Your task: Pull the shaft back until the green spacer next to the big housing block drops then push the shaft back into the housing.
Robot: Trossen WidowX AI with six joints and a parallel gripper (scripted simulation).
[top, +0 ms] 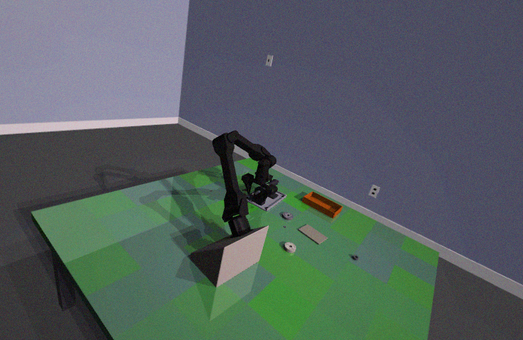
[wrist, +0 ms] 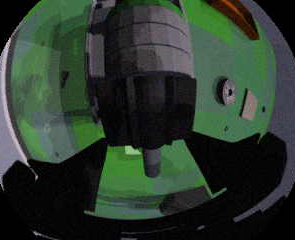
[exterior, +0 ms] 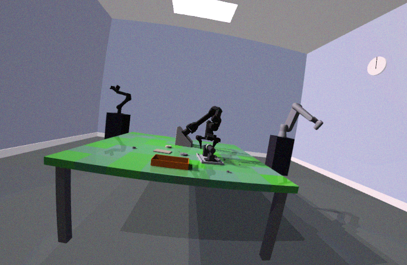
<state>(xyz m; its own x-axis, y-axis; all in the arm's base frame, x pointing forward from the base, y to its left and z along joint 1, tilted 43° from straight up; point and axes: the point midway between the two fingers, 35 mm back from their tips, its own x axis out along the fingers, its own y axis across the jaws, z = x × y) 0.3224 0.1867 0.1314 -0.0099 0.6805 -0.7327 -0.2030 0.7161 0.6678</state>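
My gripper tip is now 9 cm short of the thin green spacer, 2 cm to the right of it and 3 cm below it. Also, from my gripper tip: white ring 10 cm behind, 32 cm to the right, 4 cm below; grey washer 8 cm ahead, 16 cm to the right, 4 cm below; flat grey plate 8 cm ahead, 32 cm to the right, 4 cm below.
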